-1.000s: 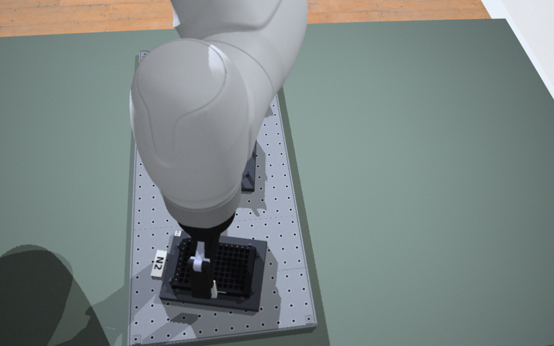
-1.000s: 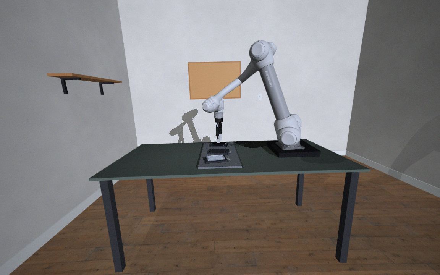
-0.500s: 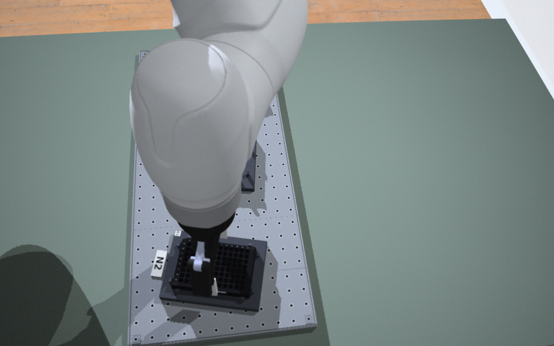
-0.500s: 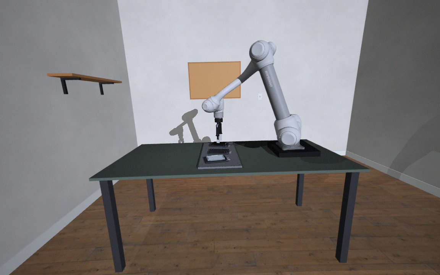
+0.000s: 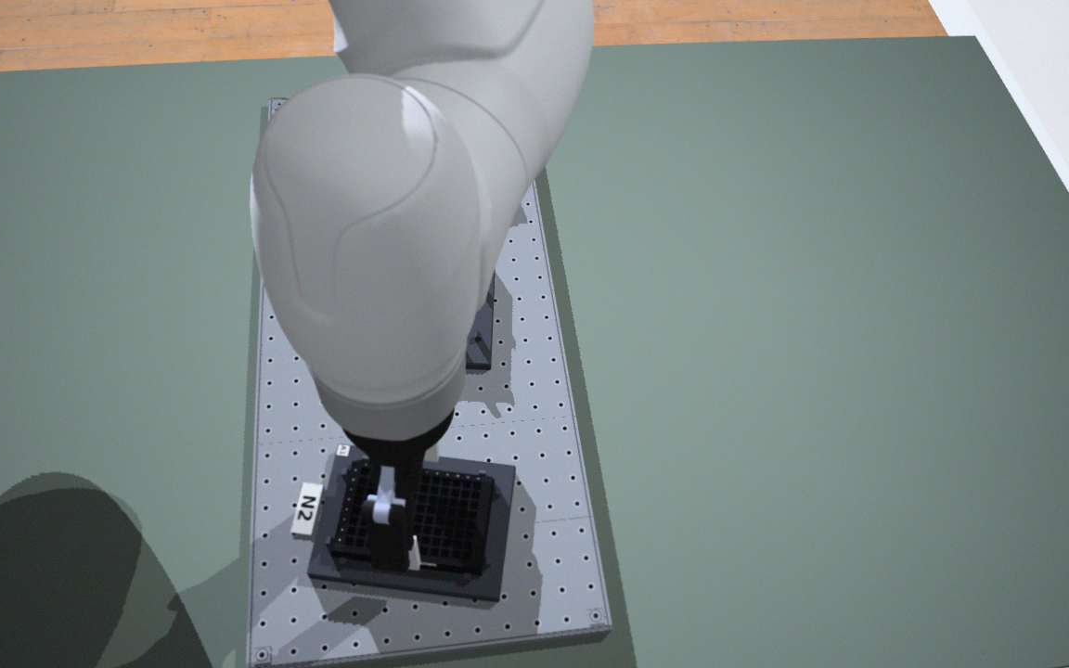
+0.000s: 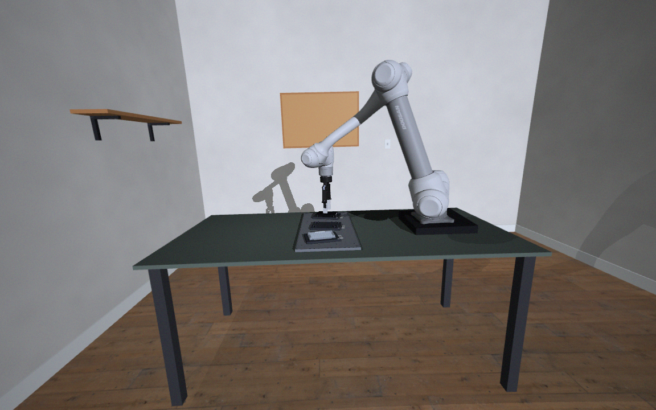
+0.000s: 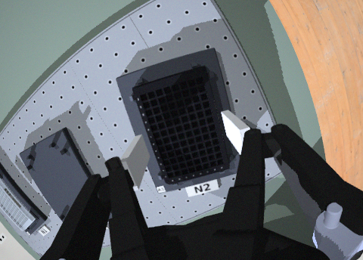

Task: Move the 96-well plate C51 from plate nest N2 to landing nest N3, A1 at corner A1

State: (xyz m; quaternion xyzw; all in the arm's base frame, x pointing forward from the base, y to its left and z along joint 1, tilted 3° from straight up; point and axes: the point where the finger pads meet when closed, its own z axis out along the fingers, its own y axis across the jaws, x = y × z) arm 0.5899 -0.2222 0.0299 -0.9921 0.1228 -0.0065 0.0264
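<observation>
Now: the black 96-well plate C51 40 mm below my hand. Round my hand: plate nest N2: 60 mm below; then N2 label: 90 mm behind, 60 mm below, 20 mm to the left; then landing nest N3: 220 mm to the left, 60 mm below, 10 mm ahead.
</observation>
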